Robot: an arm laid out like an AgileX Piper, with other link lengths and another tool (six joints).
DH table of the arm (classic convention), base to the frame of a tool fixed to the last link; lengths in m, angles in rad. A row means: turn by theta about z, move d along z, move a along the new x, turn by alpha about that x. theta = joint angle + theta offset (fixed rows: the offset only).
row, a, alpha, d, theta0
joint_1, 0, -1.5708, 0.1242, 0
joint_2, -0.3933, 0, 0, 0.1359
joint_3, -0.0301, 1.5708, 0, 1.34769
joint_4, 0, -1.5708, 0.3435, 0
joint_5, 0, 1.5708, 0, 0
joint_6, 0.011, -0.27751, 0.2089, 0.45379
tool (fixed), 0, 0, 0.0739, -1.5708
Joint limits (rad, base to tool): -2.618..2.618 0..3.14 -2.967..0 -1.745..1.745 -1.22..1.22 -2.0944..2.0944
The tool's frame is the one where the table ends.
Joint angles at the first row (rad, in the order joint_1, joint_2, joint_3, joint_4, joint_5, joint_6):
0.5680, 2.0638, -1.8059, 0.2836, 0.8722, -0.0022
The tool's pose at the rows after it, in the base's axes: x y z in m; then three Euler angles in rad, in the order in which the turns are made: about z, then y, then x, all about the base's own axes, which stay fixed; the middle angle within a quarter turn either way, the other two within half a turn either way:
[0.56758, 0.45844, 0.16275, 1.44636, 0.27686, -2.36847]
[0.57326, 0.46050, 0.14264, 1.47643, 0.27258, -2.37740]
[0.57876, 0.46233, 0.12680, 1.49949, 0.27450, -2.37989]
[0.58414, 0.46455, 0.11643, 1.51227, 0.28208, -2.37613]
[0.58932, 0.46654, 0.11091, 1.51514, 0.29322, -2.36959]
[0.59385, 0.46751, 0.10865, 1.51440, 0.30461, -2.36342]
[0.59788, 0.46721, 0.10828, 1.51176, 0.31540, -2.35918]
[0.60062, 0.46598, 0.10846, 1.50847, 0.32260, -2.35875]
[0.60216, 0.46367, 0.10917, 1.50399, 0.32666, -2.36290]
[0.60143, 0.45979, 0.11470, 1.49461, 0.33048, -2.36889]
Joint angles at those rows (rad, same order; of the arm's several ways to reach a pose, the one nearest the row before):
0.5653, 2.1070, -1.8201, 0.2889, 0.8685, 0.0137
0.5626, 2.1410, -1.8252, 0.2957, 0.8564, 0.0258
0.5601, 2.1673, -1.8263, 0.3035, 0.8382, 0.0349
0.5586, 2.1858, -1.8262, 0.3109, 0.8162, 0.0399
0.5579, 2.1973, -1.8262, 0.3152, 0.7942, 0.0415
0.5568, 2.2035, -1.8262, 0.3169, 0.7766, 0.0422
0.5550, 2.2060, -1.8262, 0.3157, 0.7634, 0.0427
0.5533, 2.2065, -1.8262, 0.3116, 0.7566, 0.0431
0.5516, 2.2048, -1.8262, 0.3032, 0.7561, 0.0436
0.5506, 2.1923, -1.8215, 0.2895, 0.7611, 0.0443

